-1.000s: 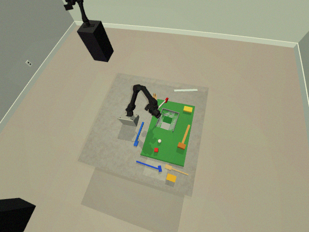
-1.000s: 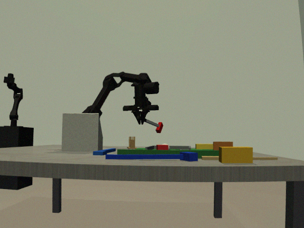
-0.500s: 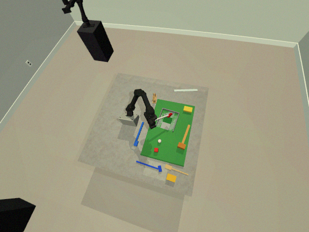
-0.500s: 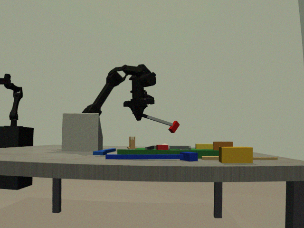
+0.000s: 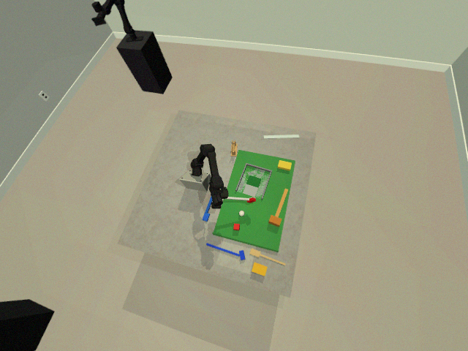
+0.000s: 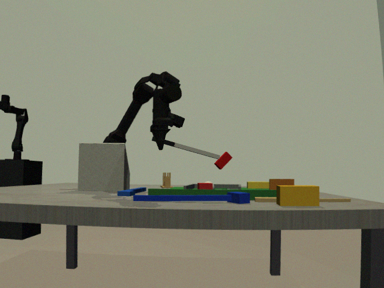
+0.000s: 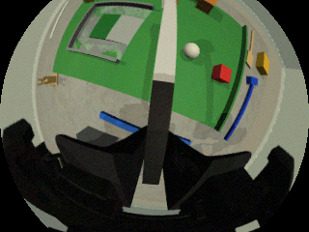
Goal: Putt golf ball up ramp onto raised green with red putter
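Now: the red putter 110 mm ahead of my gripper tip and 30 mm to the left of it. Round my gripper tip: green mat 240 mm ahead, 140 mm to the left, 150 mm below; red block 160 mm ahead, 140 mm to the right, 130 mm below; white golf ball 170 mm ahead, 30 mm to the right, 130 mm below.
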